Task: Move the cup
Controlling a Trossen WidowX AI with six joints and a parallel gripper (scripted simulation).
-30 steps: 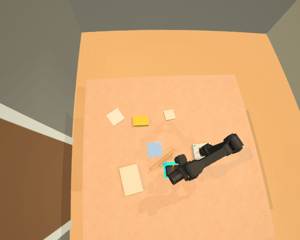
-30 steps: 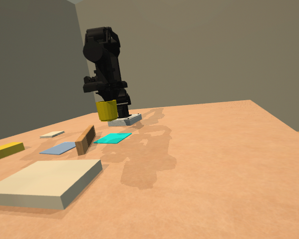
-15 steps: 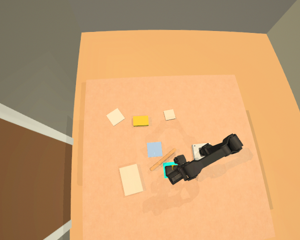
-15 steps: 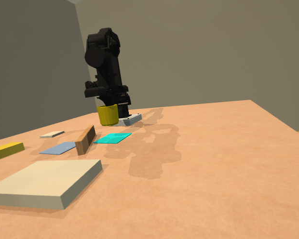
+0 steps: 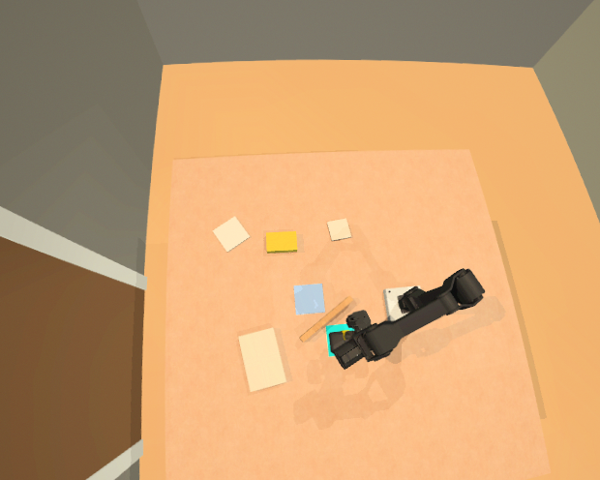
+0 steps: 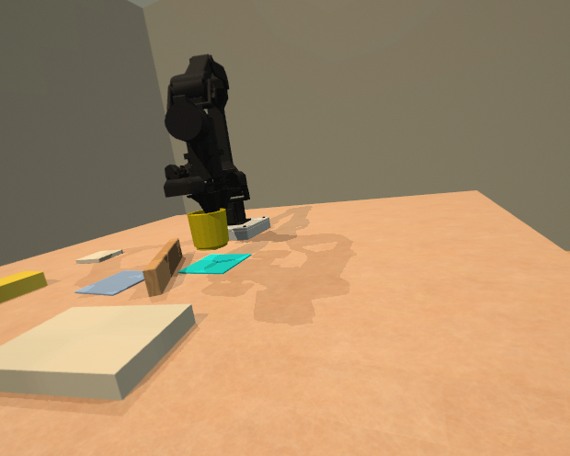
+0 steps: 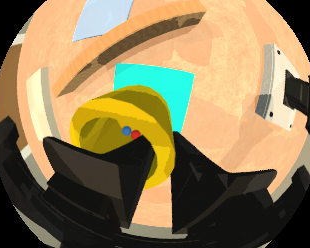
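My gripper tip is 20 mm short of the cyan pad and 80 mm above it. From my gripper tip the other things lie so: wooden bar: 70 mm ahead, 80 mm to the right, 60 mm below; red marble: 30 mm ahead, 20 mm to the left, 20 mm below; yellow cup: 20 mm ahead.
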